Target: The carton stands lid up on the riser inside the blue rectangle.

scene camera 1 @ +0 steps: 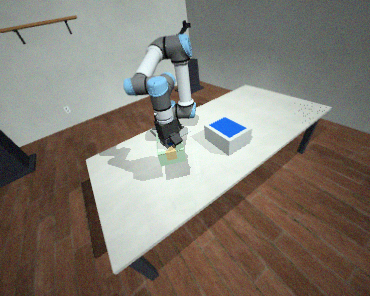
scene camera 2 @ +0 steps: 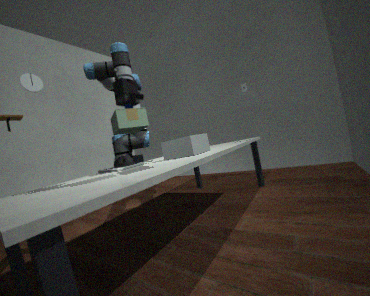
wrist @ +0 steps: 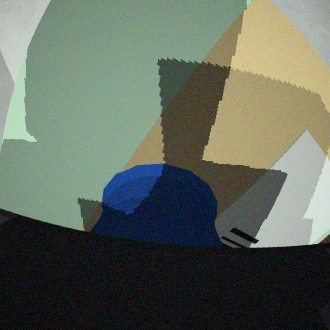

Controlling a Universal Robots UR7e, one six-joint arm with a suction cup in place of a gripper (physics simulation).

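Pixels of known places: hand, its tool point: (scene camera 1: 171, 145) (wrist: 160, 188); arm's base, origin of its link: (scene camera 2: 125, 165).
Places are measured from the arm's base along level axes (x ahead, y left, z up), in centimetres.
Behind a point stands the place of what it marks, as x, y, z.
Observation:
The pale green carton (scene camera 1: 163, 160) @[48.2, -33.5, 20.8] (scene camera 2: 139, 121) @[51.3, -27.5, 19.2] (wrist: 85, 100) @[48.2, -24.0, 24.9] hangs in the air above the table, roughly level, with its lid up. Tan tape (wrist: 270, 65) runs across the lid, beside a white label (wrist: 285, 205) @[45.9, -30.0, 25.1] with black bars. My gripper (scene camera 1: 171, 144) (scene camera 2: 129, 106) (wrist: 160, 200), a blue suction cup, is on the lid and holds the carton. The light grey riser (scene camera 1: 218, 140) @[43.8, 8.4, 5.5] (scene camera 2: 186, 146) @[49.4, 7.9, 4.6] stands on the table to the right of the carton in both scene views. The blue rectangle (scene camera 1: 227, 127) @[43.0, 18.0, 10.5] is on its top, with nothing standing on it. The carton's underside is hidden in the wrist view.
The long white table (scene camera 1: 165, 207) @[55.4, -43.0, -1.6] (scene camera 2: 60, 205) @[59.9, -64.3, -1.6] carries the riser. The arm's base (scene camera 1: 186, 109) (scene camera 2: 128, 159) @[6.8, -1.4, 3.9] is behind the carton in both scene views. Shadows of the arm and carton fall on the table top. A wooden rail (scene camera 1: 40, 23) is on the wall.

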